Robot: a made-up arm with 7 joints. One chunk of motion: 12 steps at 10 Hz.
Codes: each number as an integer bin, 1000 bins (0 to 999) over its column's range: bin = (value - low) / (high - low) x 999, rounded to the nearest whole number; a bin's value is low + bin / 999 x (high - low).
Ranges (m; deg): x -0.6..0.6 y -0.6..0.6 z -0.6..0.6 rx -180..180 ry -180..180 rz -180..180
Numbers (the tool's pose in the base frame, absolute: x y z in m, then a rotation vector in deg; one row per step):
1: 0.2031 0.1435 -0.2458 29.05 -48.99 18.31
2: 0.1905 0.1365 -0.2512 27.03 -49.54 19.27
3: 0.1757 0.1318 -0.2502 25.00 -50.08 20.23
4: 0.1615 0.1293 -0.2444 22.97 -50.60 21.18
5: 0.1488 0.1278 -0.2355 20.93 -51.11 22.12
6: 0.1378 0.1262 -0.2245 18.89 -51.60 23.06
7: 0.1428 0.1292 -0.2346 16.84 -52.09 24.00
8: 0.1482 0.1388 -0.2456 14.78 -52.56 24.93
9: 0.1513 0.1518 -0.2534 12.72 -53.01 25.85
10: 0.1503 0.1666 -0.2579 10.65 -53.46 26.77
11: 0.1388 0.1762 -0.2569 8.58 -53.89 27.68
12: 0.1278 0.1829 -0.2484 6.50 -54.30 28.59
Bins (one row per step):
1: 669 619 295 580 364 550
2: 658 613 290 575 362 553
3: 646 609 291 569 361 556
4: 634 607 296 563 359 558
5: 623 606 303 558 358 561
6: 614 605 313 552 356 563
7: 618 607 304 546 355 566
8: 623 615 295 541 354 569
9: 625 626 289 535 352 571
10: 625 638 285 529 351 574
11: 615 646 286 523 350 576
12: 606 652 293 518 349 579

